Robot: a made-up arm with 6 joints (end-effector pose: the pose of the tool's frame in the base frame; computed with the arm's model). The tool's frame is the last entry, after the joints. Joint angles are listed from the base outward.
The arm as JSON. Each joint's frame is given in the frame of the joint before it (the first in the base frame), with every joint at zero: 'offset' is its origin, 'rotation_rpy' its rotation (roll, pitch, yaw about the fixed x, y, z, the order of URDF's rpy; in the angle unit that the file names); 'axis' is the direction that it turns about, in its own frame. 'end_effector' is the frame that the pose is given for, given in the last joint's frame.
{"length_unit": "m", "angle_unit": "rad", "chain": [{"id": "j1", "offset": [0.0, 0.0, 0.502], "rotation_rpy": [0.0, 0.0, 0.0], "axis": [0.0, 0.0, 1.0]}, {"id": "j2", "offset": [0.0, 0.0, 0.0], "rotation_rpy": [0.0, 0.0, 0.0], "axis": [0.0, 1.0, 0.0]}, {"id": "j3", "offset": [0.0, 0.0, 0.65], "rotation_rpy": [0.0, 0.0, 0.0], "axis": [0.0, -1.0, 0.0]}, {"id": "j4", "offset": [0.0, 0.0, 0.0], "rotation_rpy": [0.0, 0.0, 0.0], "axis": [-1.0, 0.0, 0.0]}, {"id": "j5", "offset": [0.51, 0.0, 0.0], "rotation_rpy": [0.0, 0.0, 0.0], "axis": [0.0, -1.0, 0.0]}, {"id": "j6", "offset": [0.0, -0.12, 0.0], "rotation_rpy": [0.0, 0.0, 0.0], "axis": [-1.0, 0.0, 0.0]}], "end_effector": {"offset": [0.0, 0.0, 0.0], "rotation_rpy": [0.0, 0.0, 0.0]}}
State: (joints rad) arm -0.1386 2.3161 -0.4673 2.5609 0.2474 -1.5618
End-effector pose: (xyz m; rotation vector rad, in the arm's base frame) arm 0.0368 0.0962 -0.1793 0.2393 2.5079 1.3912
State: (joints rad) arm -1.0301 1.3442 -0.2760 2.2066 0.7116 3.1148
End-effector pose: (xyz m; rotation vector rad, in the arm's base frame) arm 0.4238 -0.5674 0.1339 2.1243 1.4266 -0.9853
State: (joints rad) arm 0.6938 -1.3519 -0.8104 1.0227 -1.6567 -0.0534
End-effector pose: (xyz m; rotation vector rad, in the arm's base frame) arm -0.1524 -0.2081 0.9938 -0.7223 0.7448 -0.3532
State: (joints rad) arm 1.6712 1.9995 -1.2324 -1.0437 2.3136 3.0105
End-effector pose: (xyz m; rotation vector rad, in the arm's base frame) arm 0.0508 0.0982 0.3811 1.6367 1.0890 0.1351
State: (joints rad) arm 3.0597 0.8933 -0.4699 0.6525 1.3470 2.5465
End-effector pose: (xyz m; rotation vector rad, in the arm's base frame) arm -0.6728 0.1509 0.4254 -0.7697 2.7858 -0.6421
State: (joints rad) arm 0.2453 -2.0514 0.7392 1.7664 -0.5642 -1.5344
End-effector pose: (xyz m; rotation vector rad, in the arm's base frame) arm -1.0686 -0.2435 0.2663 1.0477 -2.5816 -0.3965
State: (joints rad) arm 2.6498 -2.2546 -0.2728 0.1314 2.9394 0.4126
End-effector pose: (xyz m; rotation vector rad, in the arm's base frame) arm 0.6926 -0.2361 0.5526 -1.8632 0.1559 2.2925
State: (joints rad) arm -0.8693 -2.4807 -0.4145 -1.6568 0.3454 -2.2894
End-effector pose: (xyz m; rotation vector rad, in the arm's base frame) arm -0.3382 0.4163 0.4944 1.4886 0.1491 2.6873
